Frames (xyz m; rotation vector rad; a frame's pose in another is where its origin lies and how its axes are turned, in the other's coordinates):
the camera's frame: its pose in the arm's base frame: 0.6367 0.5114 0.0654 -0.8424 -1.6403 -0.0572
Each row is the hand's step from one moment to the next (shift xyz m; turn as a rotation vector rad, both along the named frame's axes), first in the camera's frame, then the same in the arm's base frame.
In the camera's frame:
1: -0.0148 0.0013 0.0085 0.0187 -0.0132 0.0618
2: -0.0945 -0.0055 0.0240 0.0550 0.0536 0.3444
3: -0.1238 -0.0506 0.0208 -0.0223 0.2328 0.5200
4: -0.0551 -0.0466 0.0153 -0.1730 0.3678 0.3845
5: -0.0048 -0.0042 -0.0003 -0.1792 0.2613 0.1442
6: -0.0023 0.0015 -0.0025 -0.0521 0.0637 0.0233
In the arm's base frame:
1: -0.0063 -0.0022 -0.0158 -0.0591 0.0287 0.0050
2: -0.0226 -0.0386 -0.0868 -0.2597 0.2295 -0.0664
3: -0.0443 -0.0874 -0.0933 -0.3086 0.4068 -0.2538
4: -0.0379 -0.0537 -0.0334 -0.1205 0.3683 -0.4036
5: -0.0020 -0.0056 -0.0024 0.0228 0.1731 -0.3012
6: 0.0029 -0.0012 -0.0019 0.0155 0.0325 -0.0776

